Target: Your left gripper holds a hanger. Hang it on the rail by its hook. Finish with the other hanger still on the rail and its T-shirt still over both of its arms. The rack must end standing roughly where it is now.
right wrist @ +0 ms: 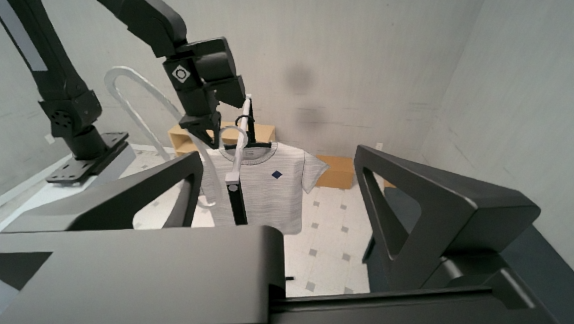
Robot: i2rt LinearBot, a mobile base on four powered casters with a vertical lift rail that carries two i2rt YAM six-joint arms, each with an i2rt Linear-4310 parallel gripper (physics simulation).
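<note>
My left gripper [216,148] is shut on the white hanger [119,70] near the base of its hook, left of the rail. The white hook's curved top overlaps the white rail [237,162] in this view; whether it rests on the rail I cannot tell. The black hanger [257,145] hangs from the rail by its hook. The light grey T-shirt [275,200] with a blue diamond hangs on it; the shirt's left part is partly hidden, so its far arm is unclear. The rack's near black post [237,202] stands under the rail's near end. My right gripper [278,156] is open and empty, nearer the camera.
A wooden shelf unit [267,131] stands behind the rack, and an orange-brown box [340,175] is on the tiled floor behind the shirt's sleeve. A dark blue-grey surface [545,272] is at the lower right. The left arm reaches in from the upper left.
</note>
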